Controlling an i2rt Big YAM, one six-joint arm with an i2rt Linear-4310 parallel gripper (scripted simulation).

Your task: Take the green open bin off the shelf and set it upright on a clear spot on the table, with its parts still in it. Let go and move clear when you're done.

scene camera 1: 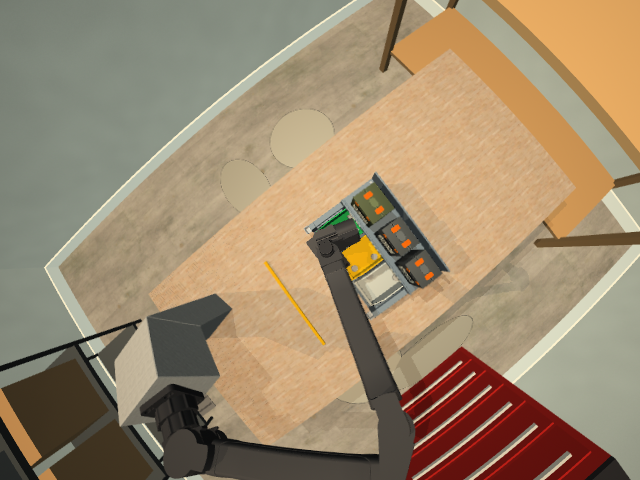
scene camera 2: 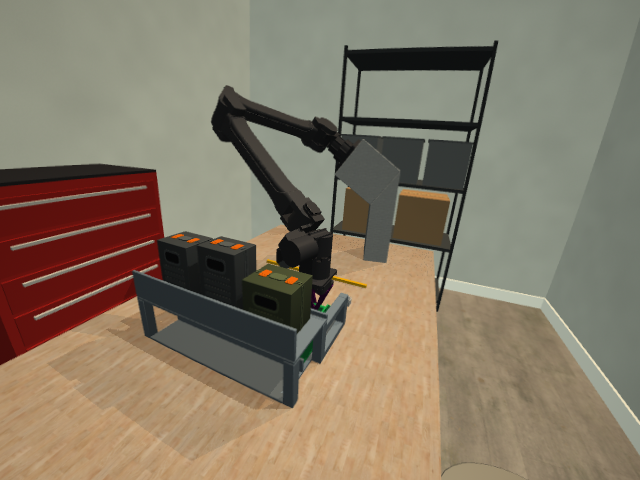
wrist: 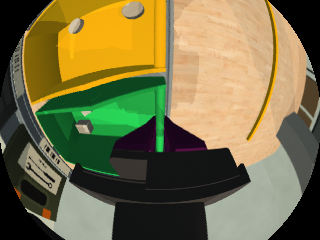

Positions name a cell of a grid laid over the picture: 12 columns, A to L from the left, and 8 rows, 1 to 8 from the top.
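Note:
Yellow bin (scene camera 1: G5), (wrist: E2): visible in scene camera 1 and the wrist view. A green open bin (wrist: F4) is visible in the wrist view. My gripper (scene camera 2: F6), (wrist: G5) appears in scene camera 2 and in the wrist view.

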